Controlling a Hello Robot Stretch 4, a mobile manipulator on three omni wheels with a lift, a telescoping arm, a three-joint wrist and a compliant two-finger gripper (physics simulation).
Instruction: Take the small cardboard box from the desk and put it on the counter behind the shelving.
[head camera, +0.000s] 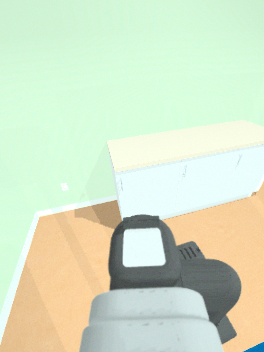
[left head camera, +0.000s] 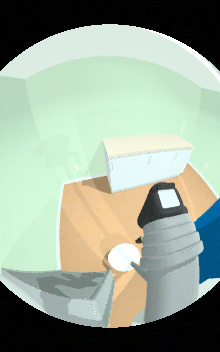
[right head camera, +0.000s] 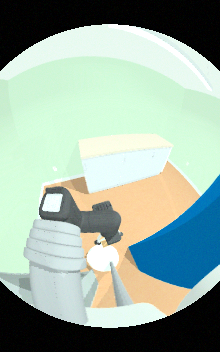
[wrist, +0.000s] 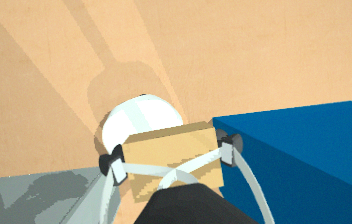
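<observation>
The small cardboard box is a tan block held between the two fingertips in the wrist view; a small bit of it shows in the right head camera view. My gripper is shut on it, with one dark fingertip pad at each side, above the floor. The counter has a cream top and white doors with handles. It stands against the green wall, ahead of the arm and apart from the gripper. In the head camera view the fingers and box are hidden behind the wrist.
A large blue panel-like body stands close on the right, beside the held box. A grey body stands close at the lower left. The white round part of my base lies below the gripper.
</observation>
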